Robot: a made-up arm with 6 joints.
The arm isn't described. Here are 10 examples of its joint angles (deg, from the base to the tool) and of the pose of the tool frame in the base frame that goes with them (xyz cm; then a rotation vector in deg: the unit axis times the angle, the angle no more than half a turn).
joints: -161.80 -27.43 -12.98 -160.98 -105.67 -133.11
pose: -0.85 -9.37 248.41 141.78 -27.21 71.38
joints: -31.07 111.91 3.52 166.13 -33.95 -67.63
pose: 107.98 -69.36 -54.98 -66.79 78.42 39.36
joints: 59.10 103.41 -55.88 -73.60 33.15 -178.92
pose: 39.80 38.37 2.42 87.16 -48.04 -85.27
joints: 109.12 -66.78 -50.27 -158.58 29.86 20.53
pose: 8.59 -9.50 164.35 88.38 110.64 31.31
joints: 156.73 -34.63 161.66 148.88 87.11 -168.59
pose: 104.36 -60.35 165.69 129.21 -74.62 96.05
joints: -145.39 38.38 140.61 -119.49 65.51 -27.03
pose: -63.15 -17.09 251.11 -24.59 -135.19 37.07
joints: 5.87 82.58 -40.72 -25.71 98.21 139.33
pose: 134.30 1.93 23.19 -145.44 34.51 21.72
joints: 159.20 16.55 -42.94 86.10 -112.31 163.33
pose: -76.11 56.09 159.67 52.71 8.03 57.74
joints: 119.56 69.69 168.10 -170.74 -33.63 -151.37
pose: -39.30 64.32 208.36 96.17 -83.64 27.31
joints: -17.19 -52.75 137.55 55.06 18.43 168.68
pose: -157.60 56.22 114.42 -43.39 -54.42 142.18
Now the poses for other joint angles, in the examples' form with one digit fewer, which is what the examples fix.
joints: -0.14 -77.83 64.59 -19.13 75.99 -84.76
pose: -188.2 -8.3 117.4 17.5 93.8 -104.1
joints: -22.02 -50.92 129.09 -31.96 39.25 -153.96
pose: -157.5 53.7 123.6 -49.6 18.5 169.7
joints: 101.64 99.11 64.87 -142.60 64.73 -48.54
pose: -24.4 193.4 22.9 100.3 41.3 -51.3
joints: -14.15 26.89 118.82 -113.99 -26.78 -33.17
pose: 39.2 1.8 279.6 76.0 -20.4 105.3
